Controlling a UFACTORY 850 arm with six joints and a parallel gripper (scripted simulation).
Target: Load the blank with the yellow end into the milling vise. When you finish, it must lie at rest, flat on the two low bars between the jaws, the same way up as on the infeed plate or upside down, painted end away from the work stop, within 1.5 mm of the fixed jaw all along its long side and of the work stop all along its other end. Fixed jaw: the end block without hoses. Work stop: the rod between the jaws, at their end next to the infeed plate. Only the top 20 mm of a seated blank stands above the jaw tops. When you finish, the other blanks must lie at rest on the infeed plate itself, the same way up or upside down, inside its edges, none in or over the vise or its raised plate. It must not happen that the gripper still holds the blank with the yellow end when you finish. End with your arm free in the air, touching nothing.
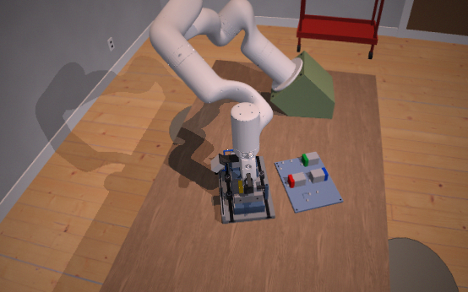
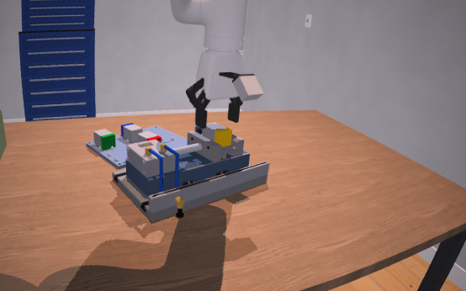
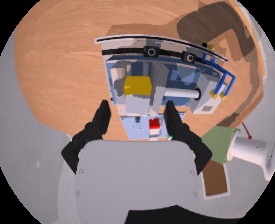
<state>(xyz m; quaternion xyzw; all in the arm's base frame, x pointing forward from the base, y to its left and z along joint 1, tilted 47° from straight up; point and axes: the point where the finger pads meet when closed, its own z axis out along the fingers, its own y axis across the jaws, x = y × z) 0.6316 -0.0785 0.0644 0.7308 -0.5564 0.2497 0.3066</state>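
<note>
Right now my hand is 40 mm above the yellow-ended blank. From my hand the other things lie so: red-ended blank 180 mm to the left, 120 mm behind, 110 mm below; fixed jaw 60 mm below, 30 mm ahead, 10 mm to the left; milling vise 90 mm below, 70 mm behind, 20 mm to the right.
</note>
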